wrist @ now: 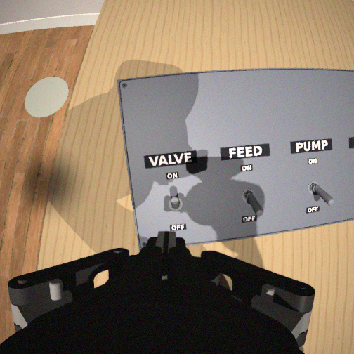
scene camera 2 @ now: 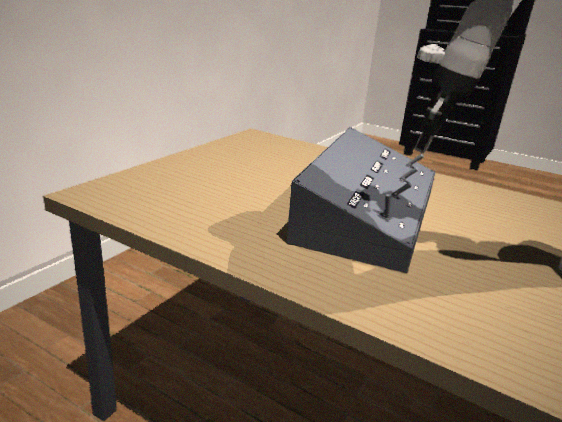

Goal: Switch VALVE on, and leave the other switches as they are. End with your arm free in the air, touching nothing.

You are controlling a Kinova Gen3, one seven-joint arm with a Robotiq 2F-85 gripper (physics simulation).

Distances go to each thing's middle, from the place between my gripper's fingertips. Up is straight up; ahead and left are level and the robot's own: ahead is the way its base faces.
The grey sloped switch box (scene camera 2: 337, 204) lies 15 cm ahead of my hand, 16 cm to the right of it and 16 cm below it.
